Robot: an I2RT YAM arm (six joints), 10 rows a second.
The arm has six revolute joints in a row. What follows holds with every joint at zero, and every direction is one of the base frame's.
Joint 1 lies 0.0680 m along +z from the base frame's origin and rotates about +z.
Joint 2 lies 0.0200 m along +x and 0.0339 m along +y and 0.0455 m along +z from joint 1 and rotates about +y.
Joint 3 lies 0.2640 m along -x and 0.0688 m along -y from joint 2 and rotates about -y.
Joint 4 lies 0.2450 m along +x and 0.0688 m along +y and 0.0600 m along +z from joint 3 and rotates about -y.
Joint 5 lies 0.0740 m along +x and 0.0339 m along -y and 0.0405 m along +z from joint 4 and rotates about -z.
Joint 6 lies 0.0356 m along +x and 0.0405 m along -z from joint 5 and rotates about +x.
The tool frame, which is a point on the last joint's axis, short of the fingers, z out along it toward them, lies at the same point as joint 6; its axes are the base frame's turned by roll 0.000, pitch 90.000 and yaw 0.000 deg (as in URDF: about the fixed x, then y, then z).
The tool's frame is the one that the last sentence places.
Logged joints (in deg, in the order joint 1, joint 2, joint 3, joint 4, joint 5, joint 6), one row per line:
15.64, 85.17, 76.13, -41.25, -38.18, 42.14
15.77, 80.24, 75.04, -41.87, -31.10, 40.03
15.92, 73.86, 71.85, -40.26, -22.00, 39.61
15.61, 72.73, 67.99, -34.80, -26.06, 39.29
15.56, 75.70, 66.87, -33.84, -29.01, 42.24
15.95, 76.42, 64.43, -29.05, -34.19, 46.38
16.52, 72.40, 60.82, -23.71, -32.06, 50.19
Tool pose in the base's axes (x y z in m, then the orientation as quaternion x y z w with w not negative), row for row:
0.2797, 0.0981, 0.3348, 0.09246, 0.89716, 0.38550, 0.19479
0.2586, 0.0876, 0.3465, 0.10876, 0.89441, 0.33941, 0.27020
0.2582, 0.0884, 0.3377, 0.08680, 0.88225, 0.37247, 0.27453
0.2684, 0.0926, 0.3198, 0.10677, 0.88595, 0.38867, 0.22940
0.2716, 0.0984, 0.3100, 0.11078, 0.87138, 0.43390, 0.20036
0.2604, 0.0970, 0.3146, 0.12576, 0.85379, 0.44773, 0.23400
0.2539, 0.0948, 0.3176, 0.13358, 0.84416, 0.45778, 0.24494
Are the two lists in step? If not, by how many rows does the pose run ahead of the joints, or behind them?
The pose runs 1 row ahead of the joints: the pose in row i belongs to the joints in row i + 1.
